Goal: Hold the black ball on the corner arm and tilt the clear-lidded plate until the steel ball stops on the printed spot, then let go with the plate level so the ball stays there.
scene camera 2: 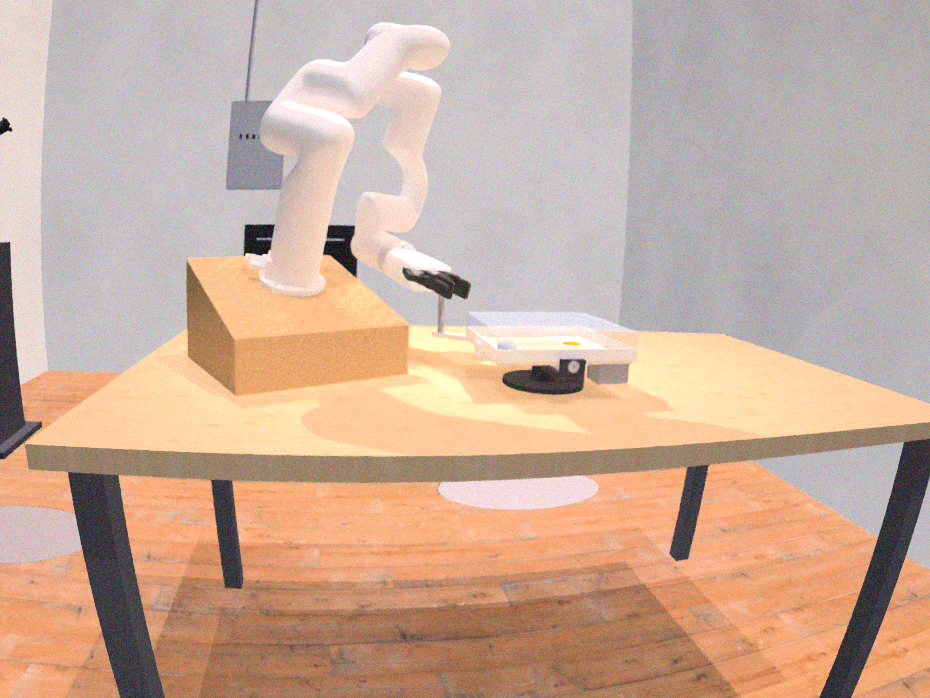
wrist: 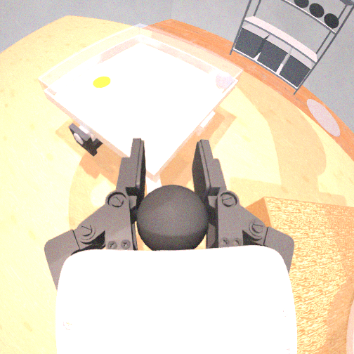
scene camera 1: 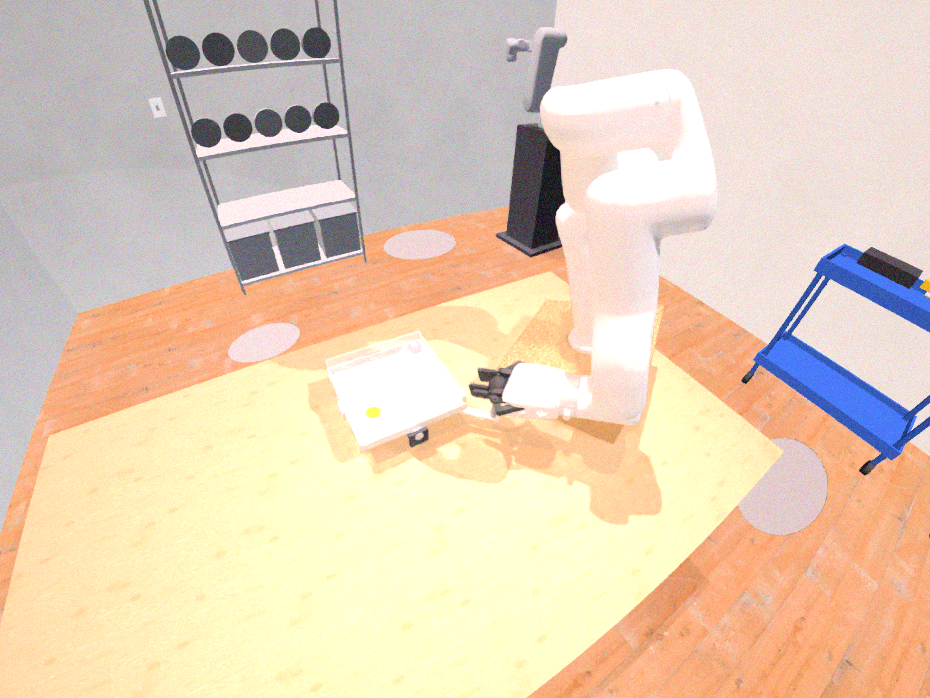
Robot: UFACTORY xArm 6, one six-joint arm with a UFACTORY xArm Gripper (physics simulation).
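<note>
The clear-lidded white plate (scene camera 1: 401, 386) (scene camera 2: 555, 356) (wrist: 140, 115) looks close to level; I cannot tell a slight tilt. The pale steel ball (scene camera 1: 414, 347) (scene camera 2: 507, 345) (wrist: 223, 81) lies in the plate's right corner in the wrist view, well apart from the yellow printed spot (scene camera 1: 373, 412) (scene camera 2: 571, 343) (wrist: 102, 82) near the left corner. My gripper (scene camera 1: 477, 380) (scene camera 2: 459, 288) (wrist: 169, 153) is shut on the black ball (wrist: 172, 218), which sits deep between the fingers. The corner arm (scene camera 1: 479, 413) (scene camera 2: 441, 315) rises as a thin post below the gripper; its top is hidden.
A black round stand (scene camera 2: 540, 382) carries the plate on the table (scene camera 1: 247, 540) (scene camera 2: 721, 405). A grey block (scene camera 2: 609, 372) shows under the plate. My arm's wooden wedge base (scene camera 2: 319, 353) (wrist: 315, 250) is close beside the gripper. A shelf rack and blue cart (scene camera 1: 833, 386) stand beyond the table.
</note>
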